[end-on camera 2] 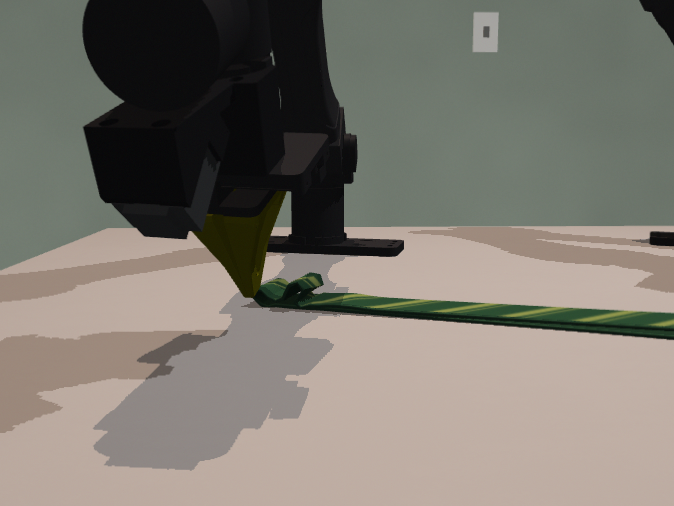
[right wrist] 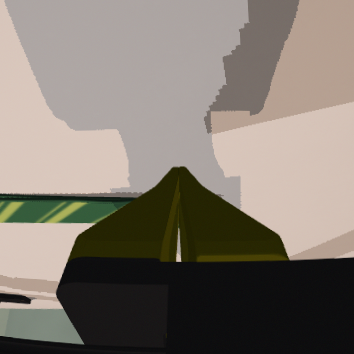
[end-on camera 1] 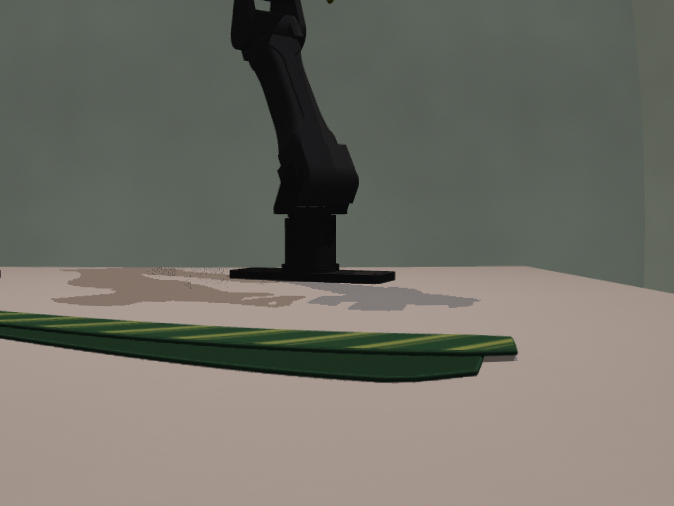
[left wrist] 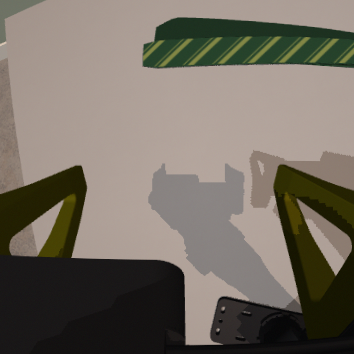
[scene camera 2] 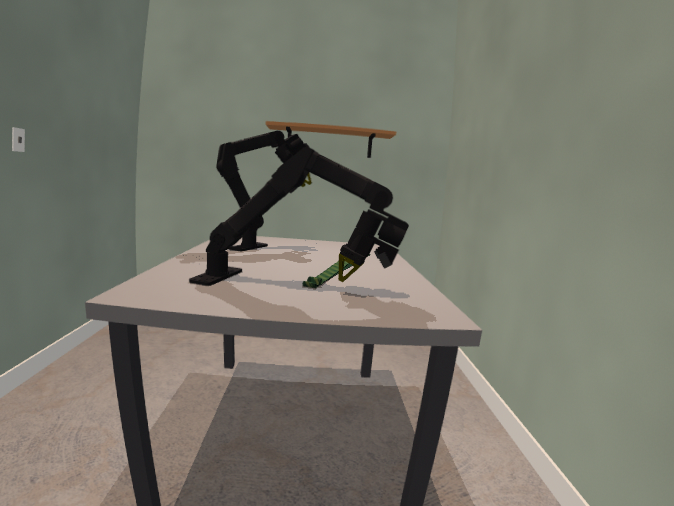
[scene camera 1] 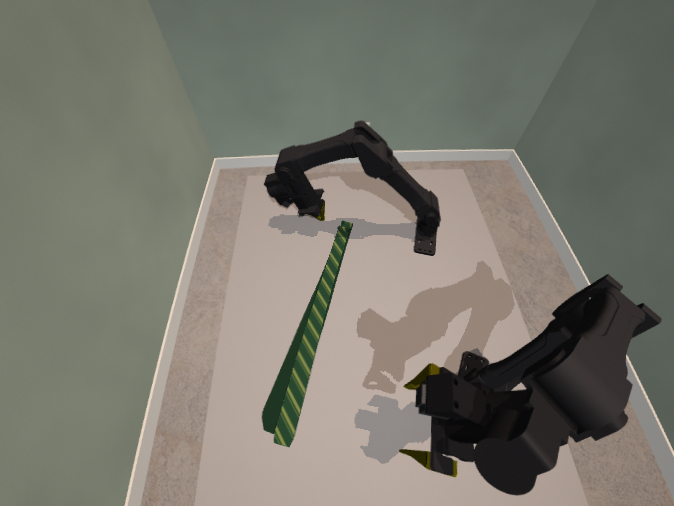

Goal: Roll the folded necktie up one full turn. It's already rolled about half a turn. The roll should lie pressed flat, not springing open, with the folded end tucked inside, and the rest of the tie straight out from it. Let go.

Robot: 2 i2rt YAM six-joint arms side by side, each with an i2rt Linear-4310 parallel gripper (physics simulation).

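The green striped necktie (scene camera 1: 325, 288) (end-on camera 1: 304, 337) (left wrist: 225, 52) (right wrist: 60, 210) lies along the table, its two layers fanned apart at the wide end. At its narrow end the small roll (scene camera 1: 346, 224) (scene camera 2: 311, 281) (end-on camera 2: 288, 288) is loose, with a flap tilted up toward the tie's length. My right gripper (scene camera 1: 322, 218) (scene camera 2: 341, 279) (end-on camera 2: 250, 295) (right wrist: 178, 177) is shut and empty, its tips low beside the roll's outer end; scene camera 1 shows a gap. Its fingers hide the roll in the right wrist view. My left gripper (scene camera 1: 403, 418) (left wrist: 179, 175) is open and empty, away from the tie.
The table (scene camera 1: 239, 348) (scene camera 2: 283, 325) carries both arm bases (scene camera 1: 425, 243) (end-on camera 2: 337, 246). The left arm stands at the lower right in scene camera 1. A wooden shelf (scene camera 2: 329, 129) is on the wall, above the table in scene camera 2.
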